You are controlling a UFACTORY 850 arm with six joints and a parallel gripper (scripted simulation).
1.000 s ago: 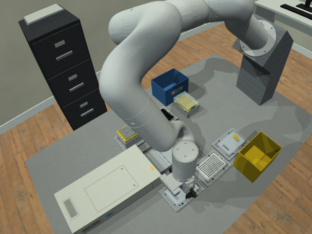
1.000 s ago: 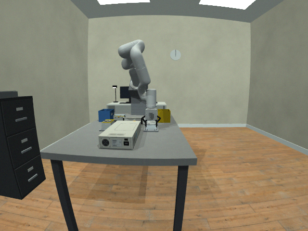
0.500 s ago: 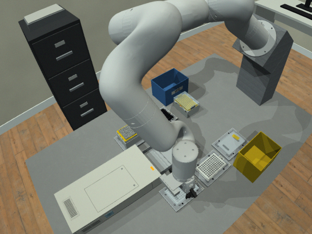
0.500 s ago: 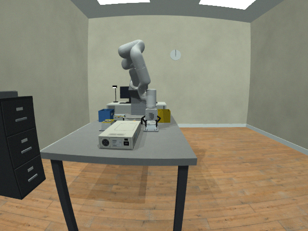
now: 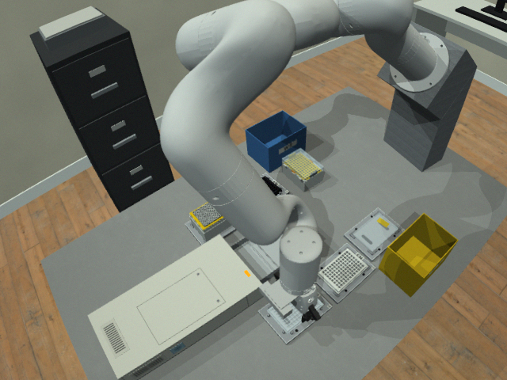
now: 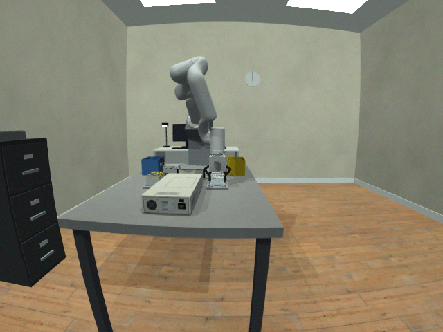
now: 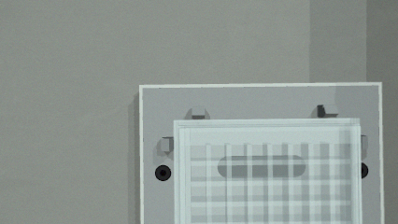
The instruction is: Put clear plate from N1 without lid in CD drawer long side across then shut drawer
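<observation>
Right now the work nest N1 is 3 cm below my hand. Also, from my hand: clear plate: 1 cm below; white well plate: 17 cm behind, 7 cm to the left, 2 cm below; drawer: 15 cm to the right, 12 cm behind.
</observation>
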